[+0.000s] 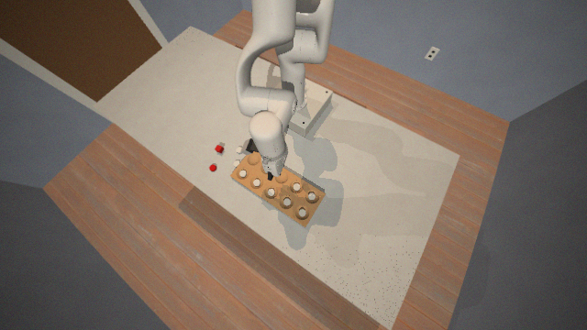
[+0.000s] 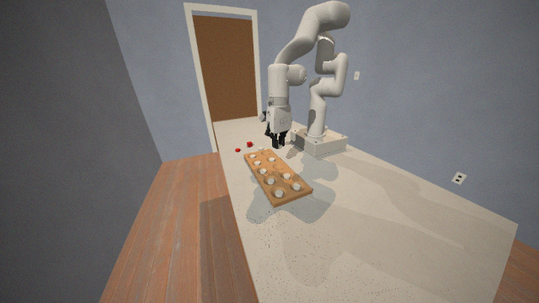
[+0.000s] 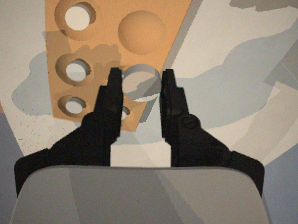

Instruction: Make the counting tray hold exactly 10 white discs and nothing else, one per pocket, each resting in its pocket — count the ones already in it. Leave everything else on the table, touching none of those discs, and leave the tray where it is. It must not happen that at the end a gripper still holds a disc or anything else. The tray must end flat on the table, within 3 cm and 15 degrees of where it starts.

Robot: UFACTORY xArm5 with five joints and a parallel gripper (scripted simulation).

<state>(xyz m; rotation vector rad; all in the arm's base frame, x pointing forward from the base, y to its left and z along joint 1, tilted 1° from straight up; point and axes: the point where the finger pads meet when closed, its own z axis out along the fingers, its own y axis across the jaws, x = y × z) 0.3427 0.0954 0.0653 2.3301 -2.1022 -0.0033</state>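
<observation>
The wooden counting tray is 130 mm below my hand and 40 mm ahead of it. Round my hand: red disc: 300 mm to the right, 130 mm below, 80 mm ahead; red cube: 320 mm to the right, 120 mm below, 10 mm behind.
</observation>
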